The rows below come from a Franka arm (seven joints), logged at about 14 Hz.
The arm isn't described. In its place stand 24 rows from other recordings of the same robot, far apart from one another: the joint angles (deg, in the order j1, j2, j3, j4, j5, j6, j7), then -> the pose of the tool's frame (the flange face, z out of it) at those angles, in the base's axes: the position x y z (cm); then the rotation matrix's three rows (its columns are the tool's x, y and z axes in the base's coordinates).
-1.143 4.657 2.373 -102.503 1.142 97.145 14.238 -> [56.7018 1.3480 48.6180], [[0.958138 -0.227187 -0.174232], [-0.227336 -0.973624 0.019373], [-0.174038 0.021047 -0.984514]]
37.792 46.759 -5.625 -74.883 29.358 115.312 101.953 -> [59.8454 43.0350 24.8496], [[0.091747 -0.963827 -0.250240], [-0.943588 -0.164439 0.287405], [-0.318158 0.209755 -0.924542]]
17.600 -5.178 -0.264 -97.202 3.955 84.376 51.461 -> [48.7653 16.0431 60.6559], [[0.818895 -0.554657 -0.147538], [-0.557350 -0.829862 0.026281], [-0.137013 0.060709 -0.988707]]
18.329 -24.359 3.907 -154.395 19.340 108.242 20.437 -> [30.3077 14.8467 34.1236], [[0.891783 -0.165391 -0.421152], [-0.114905 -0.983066 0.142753], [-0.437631 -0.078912 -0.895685]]
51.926 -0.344 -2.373 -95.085 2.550 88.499 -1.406 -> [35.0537 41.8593 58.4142], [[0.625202 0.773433 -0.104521], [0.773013 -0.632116 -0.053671], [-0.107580 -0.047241 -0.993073]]
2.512 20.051 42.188 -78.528 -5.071 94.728 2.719 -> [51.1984 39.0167 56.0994], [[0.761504 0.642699 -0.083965], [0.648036 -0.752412 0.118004], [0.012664 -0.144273 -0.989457]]
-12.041 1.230 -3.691 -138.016 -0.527 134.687 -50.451 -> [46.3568 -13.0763 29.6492], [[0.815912 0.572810 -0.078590], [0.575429 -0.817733 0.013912], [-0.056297 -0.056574 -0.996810]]
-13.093 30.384 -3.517 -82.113 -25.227 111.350 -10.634 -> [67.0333 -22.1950 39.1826], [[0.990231 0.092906 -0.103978], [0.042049 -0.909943 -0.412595], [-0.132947 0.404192 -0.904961]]
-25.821 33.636 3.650 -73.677 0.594 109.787 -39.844 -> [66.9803 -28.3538 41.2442], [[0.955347 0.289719 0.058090], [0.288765 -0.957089 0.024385], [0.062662 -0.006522 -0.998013]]
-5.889 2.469 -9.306 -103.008 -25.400 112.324 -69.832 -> [56.2234 -18.0306 53.3077], [[0.459790 0.887415 0.032984], [0.809417 -0.403520 -0.426632], [-0.365290 0.222859 -0.903824]]
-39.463 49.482 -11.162 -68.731 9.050 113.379 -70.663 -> [51.3777 -54.7707 25.9820], [[0.940783 0.335388 -0.049422], [0.337678 -0.939986 0.048993], [-0.030024 -0.062780 -0.997576]]
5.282 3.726 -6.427 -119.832 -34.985 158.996 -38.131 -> [59.8173 1.4205 45.6761], [[0.390046 0.688297 0.611647], [0.919748 -0.322896 -0.223161], [0.043898 0.649604 -0.759004]]
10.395 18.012 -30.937 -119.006 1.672 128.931 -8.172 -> [53.8592 -19.4999 28.9678], [[0.967745 -0.210980 -0.137682], [-0.225003 -0.969653 -0.095635], [-0.113327 0.123529 -0.985849]]
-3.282 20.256 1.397 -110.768 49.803 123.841 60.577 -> [61.4560 0.9554 30.4905], [[-0.039237 -0.995137 0.090352], [-0.764836 0.088099 0.638172], [-0.643029 -0.044064 -0.764573]]
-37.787 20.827 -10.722 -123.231 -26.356 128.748 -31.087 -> [34.8381 -41.4866 21.6083], [[0.900192 0.064686 -0.430663], [0.009220 -0.991516 -0.129655], [-0.435396 0.112744 -0.893151]]
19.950 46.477 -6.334 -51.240 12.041 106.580 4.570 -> [74.5747 23.2931 43.1281], [[0.979254 0.162373 0.121232], [0.142101 -0.976767 0.160419], [0.144463 -0.139863 -0.979576]]
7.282 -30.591 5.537 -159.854 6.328 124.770 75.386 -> [33.0706 7.5897 35.3543], [[0.384167 -0.919416 -0.084202], [-0.921608 -0.387340 0.024637], [-0.055267 0.068137 -0.996144]]
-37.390 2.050 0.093 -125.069 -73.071 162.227 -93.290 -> [47.6227 -30.1256 41.4074], [[-0.332757 0.861086 0.384453], [0.553236 0.508413 -0.659883], [-0.763677 -0.006888 -0.645562]]
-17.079 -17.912 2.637 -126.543 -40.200 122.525 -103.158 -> [46.4116 -14.6195 54.1641], [[-0.234466 0.959836 0.154076], [0.738599 0.278941 -0.613729], [-0.632058 -0.030099 -0.774336]]
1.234 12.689 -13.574 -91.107 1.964 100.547 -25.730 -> [61.2089 -11.8216 50.3299], [[0.972055 0.228655 -0.053157], [0.228616 -0.973492 -0.006892], [-0.053324 -0.005453 -0.998562]]
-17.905 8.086 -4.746 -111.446 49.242 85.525 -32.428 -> [52.5838 -12.4762 41.2382], [[0.994521 -0.076962 -0.070744], [0.017929 -0.541138 0.840743], [-0.102987 -0.837405 -0.536793]]
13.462 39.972 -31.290 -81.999 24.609 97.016 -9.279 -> [67.0867 -10.5038 30.1374], [[0.929088 -0.238075 -0.283047], [-0.197772 -0.966476 0.163741], [-0.312540 -0.096151 -0.945026]]
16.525 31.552 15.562 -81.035 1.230 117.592 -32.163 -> [62.6642 35.0333 40.0248], [[0.482260 0.875959 0.011046], [0.859204 -0.475420 0.189064], [0.170863 -0.081687 -0.981903]]
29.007 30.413 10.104 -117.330 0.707 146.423 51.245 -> [46.0135 37.3375 17.8672], [[0.967032 -0.244462 -0.071330], [-0.240002 -0.968549 0.065672], [-0.085141 -0.046388 -0.995288]]
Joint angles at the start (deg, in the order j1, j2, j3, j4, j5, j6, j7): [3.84 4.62 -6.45 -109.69 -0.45 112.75 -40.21]
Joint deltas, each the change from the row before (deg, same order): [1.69 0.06 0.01 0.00 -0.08 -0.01 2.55]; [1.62 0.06 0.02 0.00 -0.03 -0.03 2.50]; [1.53 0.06 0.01 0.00 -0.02 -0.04 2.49]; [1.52 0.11 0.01 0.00 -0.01 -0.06 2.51]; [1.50 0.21 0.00 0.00 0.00 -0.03 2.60]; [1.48 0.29 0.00 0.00 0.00 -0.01 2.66]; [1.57 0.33 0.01 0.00 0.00 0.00 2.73]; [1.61 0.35 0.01 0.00 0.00 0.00 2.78]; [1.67 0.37 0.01 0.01 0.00 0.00 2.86]
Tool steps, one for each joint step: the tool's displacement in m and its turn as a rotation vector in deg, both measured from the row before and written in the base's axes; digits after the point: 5 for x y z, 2 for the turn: [0.00060 0.01702 -0.00061 -0.15 0.03 -0.82]; [0.00007 0.01648 -0.00065 -0.10 0.05 -0.85]; [-0.00038 0.01549 -0.00066 -0.10 0.05 -0.94]; [-0.00073 0.01540 -0.00119 -0.11 0.12 -0.98]; [-0.00087 0.01513 -0.00215 -0.13 0.18 -1.10]; [-0.00107 0.01495 -0.00292 -0.17 0.23 -1.18]; [-0.00153 0.01595 -0.00331 -0.20 0.25 -1.15]; [-0.00202 0.01632 -0.00351 -0.23 0.26 -1.16]; [-0.00257 0.01688 -0.00364 -0.26 0.25 -1.17]
